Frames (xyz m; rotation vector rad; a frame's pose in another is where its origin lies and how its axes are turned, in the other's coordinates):
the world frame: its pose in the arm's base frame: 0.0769 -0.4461 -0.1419 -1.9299 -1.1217 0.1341
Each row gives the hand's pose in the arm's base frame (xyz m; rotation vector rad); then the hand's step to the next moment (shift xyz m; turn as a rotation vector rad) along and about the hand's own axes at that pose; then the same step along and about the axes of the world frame.
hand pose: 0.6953 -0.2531 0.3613 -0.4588 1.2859 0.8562
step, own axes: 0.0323 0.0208 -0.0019 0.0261 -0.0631 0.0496
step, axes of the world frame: -0.0022 0.0057 0.0380 0.0441 0.0683 -0.0225
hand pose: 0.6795 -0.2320 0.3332 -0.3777 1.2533 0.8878
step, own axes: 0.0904 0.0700 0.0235 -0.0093 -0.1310 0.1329
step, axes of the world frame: 0.0311 0.0038 0.1124 0.1204 0.1038 -0.0981
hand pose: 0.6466 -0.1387 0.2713 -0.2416 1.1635 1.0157
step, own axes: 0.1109 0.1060 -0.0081 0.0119 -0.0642 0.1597
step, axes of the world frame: 0.0167 -0.0324 0.1492 0.1548 0.0573 -0.0503
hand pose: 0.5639 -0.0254 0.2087 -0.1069 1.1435 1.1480
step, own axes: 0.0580 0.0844 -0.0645 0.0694 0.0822 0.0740
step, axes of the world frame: -0.0452 -0.0535 0.0987 0.0919 -0.0529 0.0762
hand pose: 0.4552 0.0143 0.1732 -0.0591 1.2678 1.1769
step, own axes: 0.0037 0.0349 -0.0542 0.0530 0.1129 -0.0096
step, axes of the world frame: -0.0491 -0.0348 0.0234 0.0104 -0.0915 0.0847
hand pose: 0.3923 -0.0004 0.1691 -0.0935 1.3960 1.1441
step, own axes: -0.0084 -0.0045 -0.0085 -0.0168 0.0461 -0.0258
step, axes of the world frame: -0.0094 0.0005 -0.0086 -0.0189 -0.0521 -0.0001
